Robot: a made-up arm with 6 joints. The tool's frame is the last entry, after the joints. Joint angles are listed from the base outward.
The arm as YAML. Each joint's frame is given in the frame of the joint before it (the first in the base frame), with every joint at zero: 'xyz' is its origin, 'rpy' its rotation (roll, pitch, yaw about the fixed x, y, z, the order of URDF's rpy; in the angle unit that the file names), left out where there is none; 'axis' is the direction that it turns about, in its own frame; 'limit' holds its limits. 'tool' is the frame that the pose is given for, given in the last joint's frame.
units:
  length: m
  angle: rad
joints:
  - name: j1
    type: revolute
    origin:
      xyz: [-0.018, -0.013, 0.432]
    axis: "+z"
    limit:
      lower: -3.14
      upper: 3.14
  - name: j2
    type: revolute
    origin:
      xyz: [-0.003, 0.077, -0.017]
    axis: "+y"
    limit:
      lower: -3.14
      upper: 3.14
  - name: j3
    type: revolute
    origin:
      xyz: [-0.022, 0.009, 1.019]
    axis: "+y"
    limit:
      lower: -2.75
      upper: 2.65
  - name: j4
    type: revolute
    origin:
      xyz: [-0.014, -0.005, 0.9]
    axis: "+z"
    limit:
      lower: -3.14
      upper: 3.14
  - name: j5
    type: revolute
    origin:
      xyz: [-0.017, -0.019, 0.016]
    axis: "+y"
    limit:
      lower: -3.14
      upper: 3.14
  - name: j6
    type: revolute
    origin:
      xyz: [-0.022, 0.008, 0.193]
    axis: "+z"
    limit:
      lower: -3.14
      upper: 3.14
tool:
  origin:
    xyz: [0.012, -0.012, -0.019]
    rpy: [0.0, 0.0, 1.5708]
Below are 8 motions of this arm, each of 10 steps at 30 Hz.
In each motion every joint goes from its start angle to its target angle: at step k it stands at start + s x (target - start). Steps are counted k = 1, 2, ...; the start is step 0. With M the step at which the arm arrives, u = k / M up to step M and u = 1 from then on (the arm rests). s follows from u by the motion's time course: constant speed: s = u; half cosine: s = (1 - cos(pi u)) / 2; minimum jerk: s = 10 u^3 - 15 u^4 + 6 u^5.
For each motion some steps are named. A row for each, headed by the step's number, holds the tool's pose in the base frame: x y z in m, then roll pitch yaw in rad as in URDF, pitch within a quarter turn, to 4 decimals.
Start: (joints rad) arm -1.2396 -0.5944 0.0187 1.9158 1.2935 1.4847
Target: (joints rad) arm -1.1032 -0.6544 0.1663 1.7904 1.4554 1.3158
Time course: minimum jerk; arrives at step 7
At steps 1, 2, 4, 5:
1: -0.1948 1.1681 2.0277 1.4830 -0.9415 2.4079
2: -0.2106 1.1602 2.0276 1.4931 -0.9282 2.3925
4: -0.2721 1.1248 2.0256 1.5357 -0.8772 2.3315
5: -0.2992 1.1068 2.0236 1.5565 -0.8547 2.3040

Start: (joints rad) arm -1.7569 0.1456 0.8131 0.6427 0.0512 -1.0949
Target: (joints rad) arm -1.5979 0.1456 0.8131 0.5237 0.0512 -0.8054
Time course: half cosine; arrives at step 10
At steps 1, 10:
1: -0.1618 -1.0046 2.0746 0.9472 0.3896 -0.4126
10: -0.0036 -1.0146 2.0748 0.9826 0.2507 -0.1607

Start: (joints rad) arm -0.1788 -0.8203 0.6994 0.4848 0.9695 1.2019
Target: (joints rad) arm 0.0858 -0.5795 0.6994 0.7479 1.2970 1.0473
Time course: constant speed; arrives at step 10
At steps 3, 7, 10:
3: -0.6608 0.1995 2.1560 0.6192 -0.8821 2.8757
7: -0.5091 0.1489 2.1905 0.8924 -1.0203 2.8373
10: -0.3964 0.1326 2.2052 1.1572 -1.0952 2.7577

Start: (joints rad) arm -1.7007 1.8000 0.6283 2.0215 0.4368 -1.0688
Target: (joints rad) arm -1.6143 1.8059 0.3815 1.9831 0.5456 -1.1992
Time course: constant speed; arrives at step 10
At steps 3, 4, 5, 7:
3: -0.0755 -1.7806 -0.5592 2.5813 -0.9475 -0.5265
4: -0.0605 -1.7992 -0.5402 2.5231 -0.9550 -0.4544
5: -0.0452 -1.8171 -0.5208 2.4634 -0.9600 -0.3811
7: -0.0135 -1.8509 -0.4808 2.3412 -0.9624 -0.2326

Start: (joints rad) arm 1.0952 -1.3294 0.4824 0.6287 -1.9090 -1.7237
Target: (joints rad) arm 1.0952 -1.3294 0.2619 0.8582 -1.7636 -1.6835
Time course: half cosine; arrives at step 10
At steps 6, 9, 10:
6: -0.7756 -1.6125 0.9923 -2.4965 -0.4772 -1.7522
9: -0.7781 -1.6403 0.9480 -2.3930 -0.4531 -1.7985
10: -0.7783 -1.6423 0.9446 -2.3851 -0.4510 -1.8022

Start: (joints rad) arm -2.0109 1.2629 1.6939 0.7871 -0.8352 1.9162
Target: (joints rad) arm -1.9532 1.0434 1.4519 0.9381 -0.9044 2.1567
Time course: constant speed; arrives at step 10
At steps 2, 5, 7, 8, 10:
2: -0.6053 -1.2240 -0.1593 -2.3427 -0.7818 2.6326
5: -0.6288 -1.3192 -0.0312 -2.1013 -0.6924 2.4068
7: -0.6395 -1.3757 0.0619 -1.9691 -0.6073 2.2893
8: -0.6434 -1.4016 0.1105 -1.9114 -0.5589 2.2403
10: -0.6481 -1.4484 0.2115 -1.8106 -0.4531 2.1597

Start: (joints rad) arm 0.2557 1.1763 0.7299 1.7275 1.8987 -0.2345
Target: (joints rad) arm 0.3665 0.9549 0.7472 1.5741 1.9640 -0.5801
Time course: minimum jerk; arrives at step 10
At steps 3, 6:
3: 1.6015 0.6857 0.6089 0.1931 -1.3478 -1.2037
6: 1.5205 0.7630 0.7883 1.1935 -1.2437 -2.0937

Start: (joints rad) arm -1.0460 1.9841 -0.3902 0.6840 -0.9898 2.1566
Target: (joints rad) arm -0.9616 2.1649 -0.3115 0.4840 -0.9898 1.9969
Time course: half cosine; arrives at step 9
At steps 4, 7, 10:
4: 0.9893 -1.6433 -0.0153 -0.8952 -0.2066 2.8973
7: 1.0402 -1.5584 -0.2070 -0.8969 -0.4172 2.9106
10: 1.0504 -1.5344 -0.2543 -0.8955 -0.4694 2.9155

